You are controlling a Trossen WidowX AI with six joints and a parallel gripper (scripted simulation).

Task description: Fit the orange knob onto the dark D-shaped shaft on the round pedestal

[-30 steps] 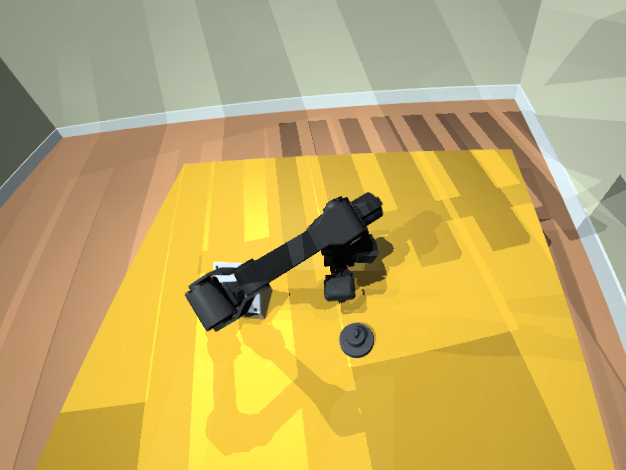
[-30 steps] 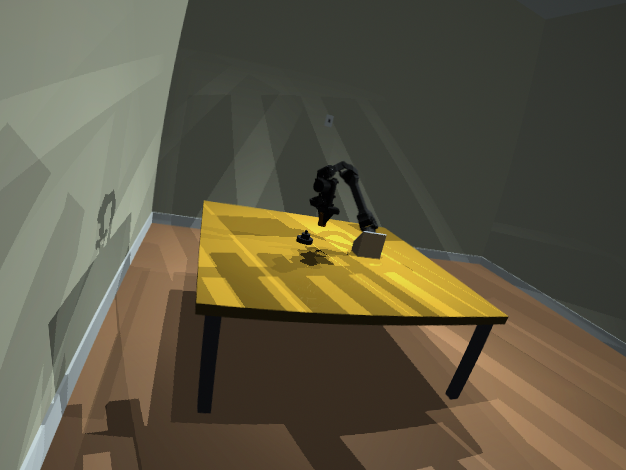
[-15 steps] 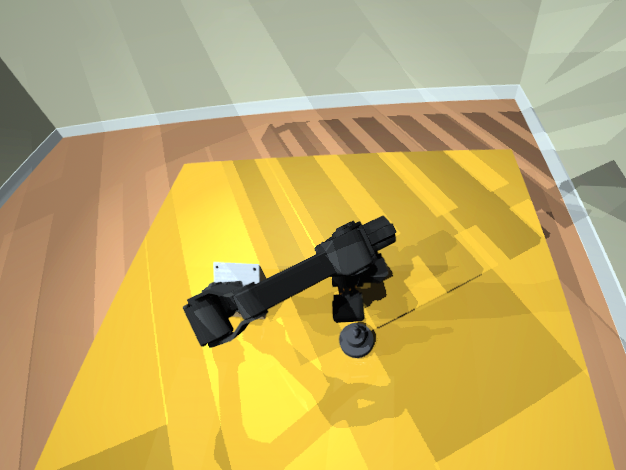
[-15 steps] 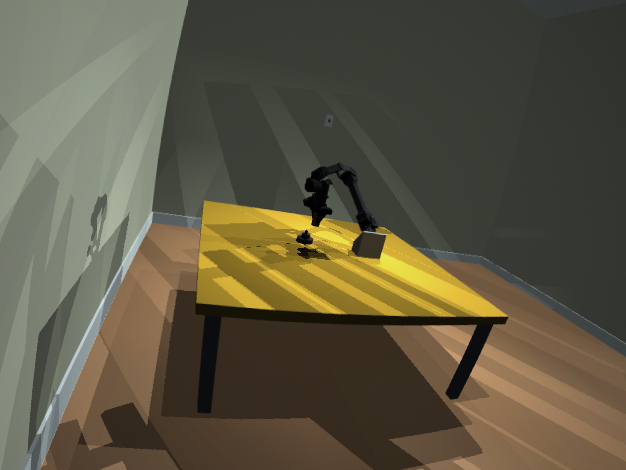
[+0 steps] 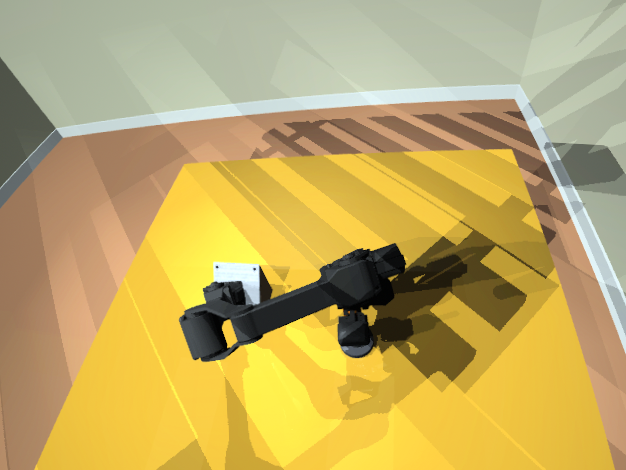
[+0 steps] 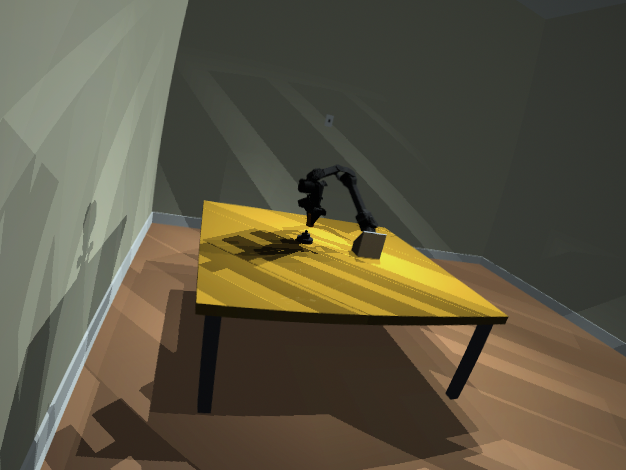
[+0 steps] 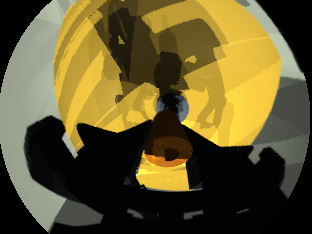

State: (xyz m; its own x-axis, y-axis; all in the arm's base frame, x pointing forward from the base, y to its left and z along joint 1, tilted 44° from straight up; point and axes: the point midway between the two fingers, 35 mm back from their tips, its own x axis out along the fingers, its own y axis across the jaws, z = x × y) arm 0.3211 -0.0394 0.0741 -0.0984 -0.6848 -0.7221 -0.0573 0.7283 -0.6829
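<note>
Now: gripper tip 2 cm to the left of the round dark pedestal and 7 cm above it. From my gripper tip the other things lie so: orange knob 2 cm above.
</note>
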